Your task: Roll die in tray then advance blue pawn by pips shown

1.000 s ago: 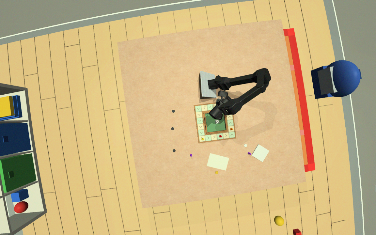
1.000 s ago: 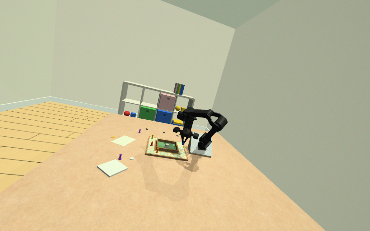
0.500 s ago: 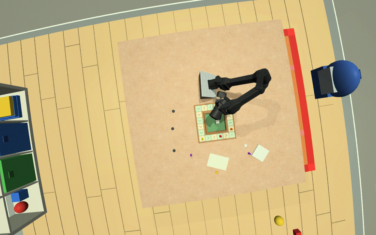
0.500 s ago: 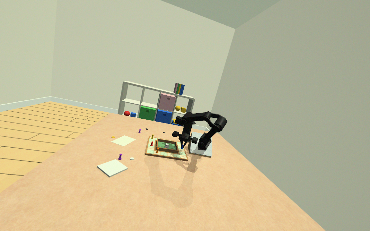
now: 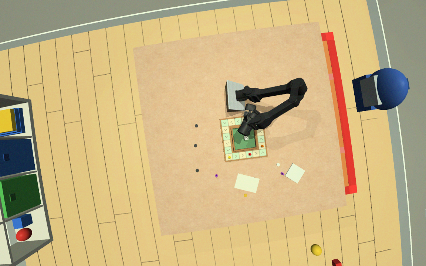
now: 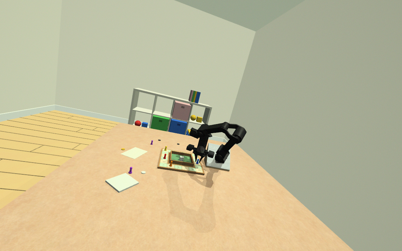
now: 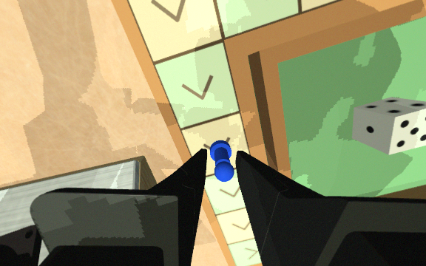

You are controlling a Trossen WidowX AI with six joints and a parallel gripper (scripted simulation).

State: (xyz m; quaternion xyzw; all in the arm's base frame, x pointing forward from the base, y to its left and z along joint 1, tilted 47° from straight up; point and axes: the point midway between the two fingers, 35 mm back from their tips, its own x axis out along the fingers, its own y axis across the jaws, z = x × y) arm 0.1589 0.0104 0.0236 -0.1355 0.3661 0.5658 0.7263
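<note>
The blue pawn is 10 mm above my gripper tip. Also, from my gripper tip: white die (110 mm ahead, 10 mm to the right); green tray (110 mm ahead, 20 mm to the right, 20 mm below); orange pawn (180 mm ahead, 90 mm to the left, 10 mm above).
</note>
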